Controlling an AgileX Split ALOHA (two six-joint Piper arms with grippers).
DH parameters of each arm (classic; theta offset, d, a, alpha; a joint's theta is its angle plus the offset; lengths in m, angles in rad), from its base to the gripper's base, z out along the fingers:
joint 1: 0 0.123 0 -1.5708
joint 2: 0.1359 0 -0.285 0
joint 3: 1.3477 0 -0.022 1.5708
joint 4: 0 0.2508 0 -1.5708
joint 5: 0 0 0.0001 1.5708
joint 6: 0 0.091 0 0
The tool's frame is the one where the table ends.
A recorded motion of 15 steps. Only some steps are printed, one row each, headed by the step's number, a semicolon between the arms.
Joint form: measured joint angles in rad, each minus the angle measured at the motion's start. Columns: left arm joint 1, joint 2, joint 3, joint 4, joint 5, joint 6; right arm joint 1, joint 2, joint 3, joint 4, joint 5, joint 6.
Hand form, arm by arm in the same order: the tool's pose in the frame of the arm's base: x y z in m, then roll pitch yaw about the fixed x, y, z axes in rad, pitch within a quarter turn. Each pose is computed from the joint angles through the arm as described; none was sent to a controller.
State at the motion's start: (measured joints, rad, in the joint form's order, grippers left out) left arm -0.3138 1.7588 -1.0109 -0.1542 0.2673 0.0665; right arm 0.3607 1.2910 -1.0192 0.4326 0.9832 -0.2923
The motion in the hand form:
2: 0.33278 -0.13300 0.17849 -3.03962 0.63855 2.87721; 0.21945 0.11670 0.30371 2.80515 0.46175 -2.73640
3: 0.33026 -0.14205 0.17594 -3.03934 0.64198 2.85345; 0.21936 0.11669 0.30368 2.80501 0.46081 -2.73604
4: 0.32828 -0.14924 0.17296 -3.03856 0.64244 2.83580; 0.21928 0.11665 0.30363 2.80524 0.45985 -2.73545
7: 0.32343 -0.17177 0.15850 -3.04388 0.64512 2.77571; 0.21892 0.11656 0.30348 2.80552 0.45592 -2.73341
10: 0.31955 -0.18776 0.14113 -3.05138 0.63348 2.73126; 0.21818 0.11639 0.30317 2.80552 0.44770 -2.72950
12: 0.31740 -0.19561 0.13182 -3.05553 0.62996 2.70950; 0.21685 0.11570 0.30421 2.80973 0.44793 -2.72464
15: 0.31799 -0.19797 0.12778 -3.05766 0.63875 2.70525; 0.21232 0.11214 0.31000 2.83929 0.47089 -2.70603
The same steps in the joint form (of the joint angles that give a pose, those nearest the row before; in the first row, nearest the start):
2: -0.0566 0.0155 0.0033 -0.0022 -0.0177 0.0000; 0.0000 0.0000 0.0000 -0.0008 0.0008 0.0000
3: -0.0830 0.0237 0.0045 -0.0036 -0.0306 0.0000; 0.0000 0.0000 0.0000 -0.0008 0.0019 0.0000
4: -0.1038 0.0331 0.0052 -0.0058 -0.0414 0.0000; 0.0000 0.0000 0.0000 -0.0011 0.0029 0.0000
7: -0.1674 0.0803 0.0053 -0.0068 -0.0914 0.0000; 0.0000 0.0000 0.0000 -0.0019 0.0072 0.0000
10: -0.2121 0.1335 0.0052 -0.0069 -0.1329 0.0001; 0.0000 0.0000 0.0000 -0.0030 0.0163 0.0000
12: -0.2342 0.1621 0.0052 -0.0068 -0.1579 0.0000; 0.0000 -0.0055 0.0000 -0.0073 0.0218 0.0000
15: -0.2396 0.1762 0.0052 -0.0069 -0.1809 0.0000; 0.0000 -0.0332 0.0000 -0.0328 0.0251 0.0000

